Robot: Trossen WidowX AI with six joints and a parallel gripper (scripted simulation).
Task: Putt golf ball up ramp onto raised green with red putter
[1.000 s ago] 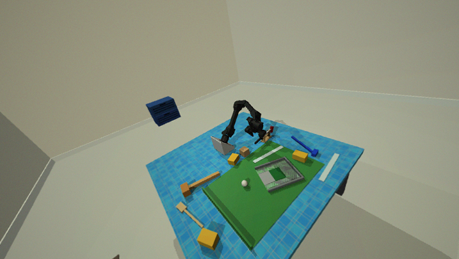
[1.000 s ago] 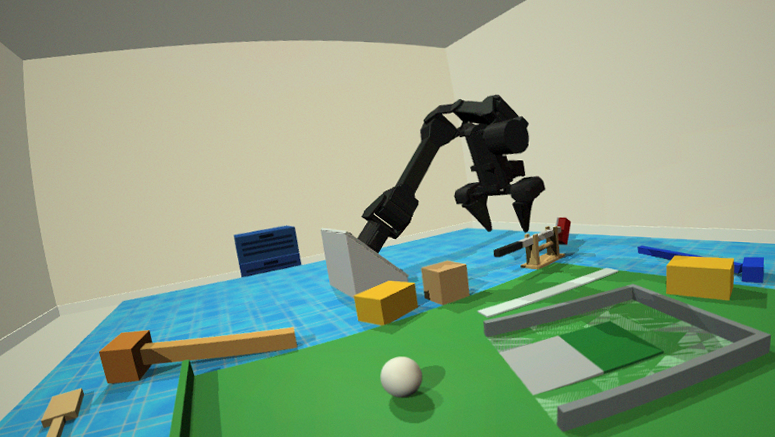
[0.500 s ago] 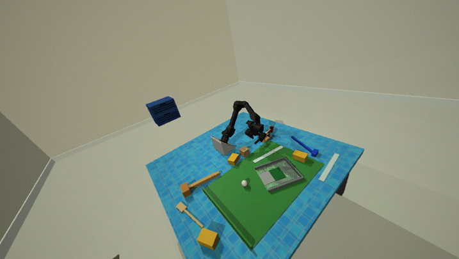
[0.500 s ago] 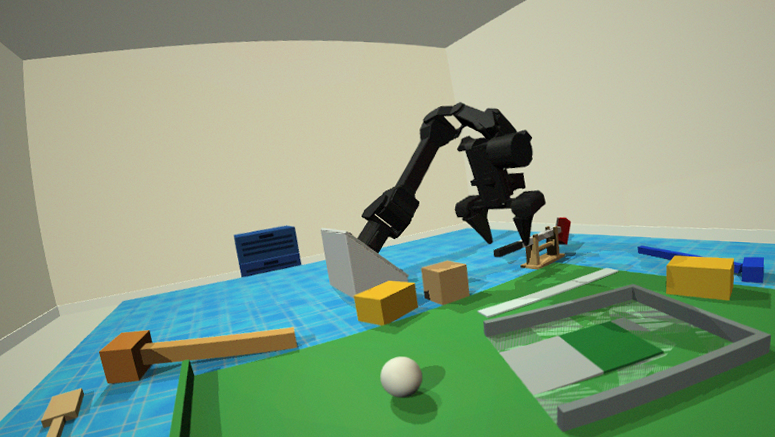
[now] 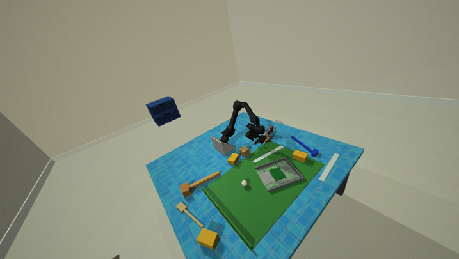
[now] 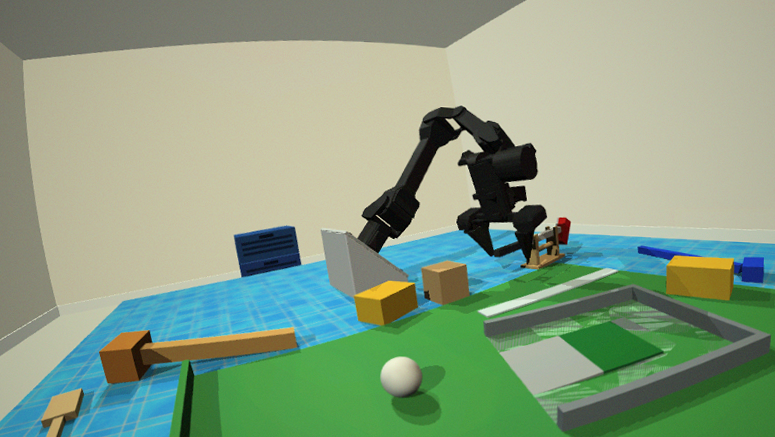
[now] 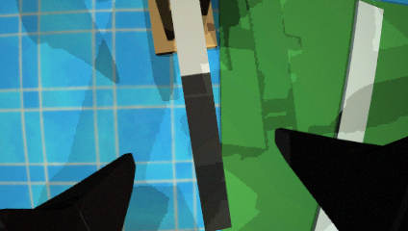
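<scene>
Right now my gripper tip is 150 mm to the left of the tan cube, 20 mm past it and 10 mm above it. From my gripper tip the other things lie so: mat (250 mm ahead, 240 mm to the right, 40 mm below); white golf ball (380 mm to the right, 210 mm ahead, 20 mm below); wooden stand (130 mm to the left, 20 mm behind, 10 mm below).
</scene>
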